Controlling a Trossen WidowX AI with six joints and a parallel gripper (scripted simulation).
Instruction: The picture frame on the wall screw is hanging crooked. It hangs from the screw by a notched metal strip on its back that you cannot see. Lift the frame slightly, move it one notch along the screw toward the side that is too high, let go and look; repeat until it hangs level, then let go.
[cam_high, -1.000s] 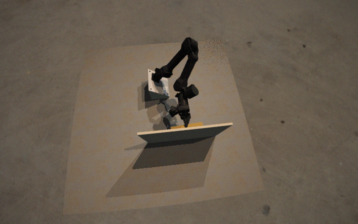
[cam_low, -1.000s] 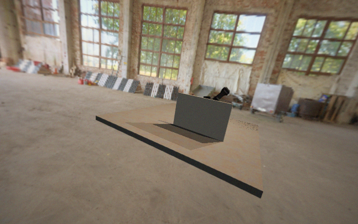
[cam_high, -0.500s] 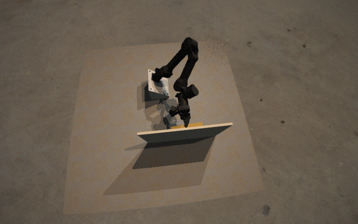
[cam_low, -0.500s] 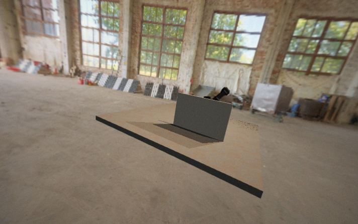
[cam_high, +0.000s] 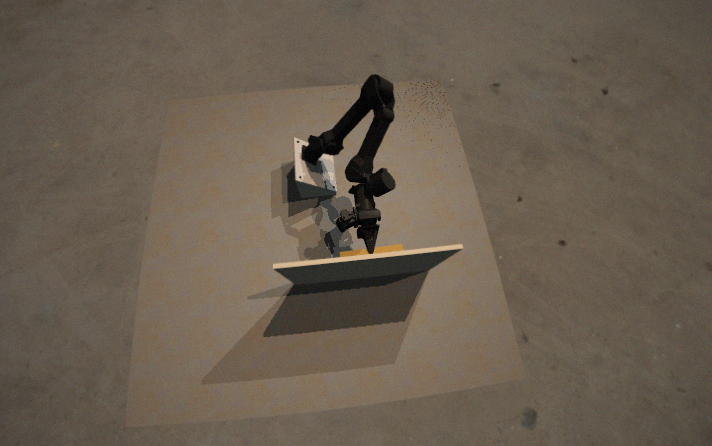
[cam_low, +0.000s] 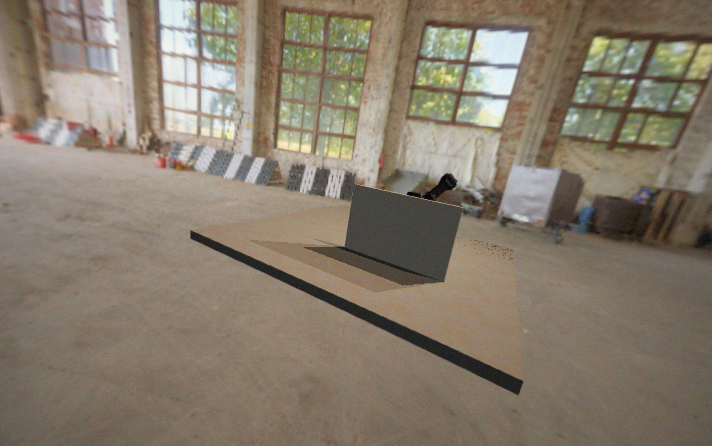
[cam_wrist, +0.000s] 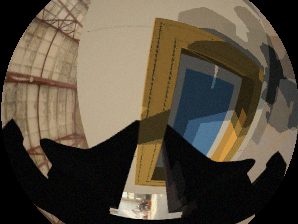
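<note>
The picture frame lies 50 mm below my gripper tip. Also, from my gripper tip: wall panel: 20 mm ahead, 10 mm to the right, 60 mm below.
</note>
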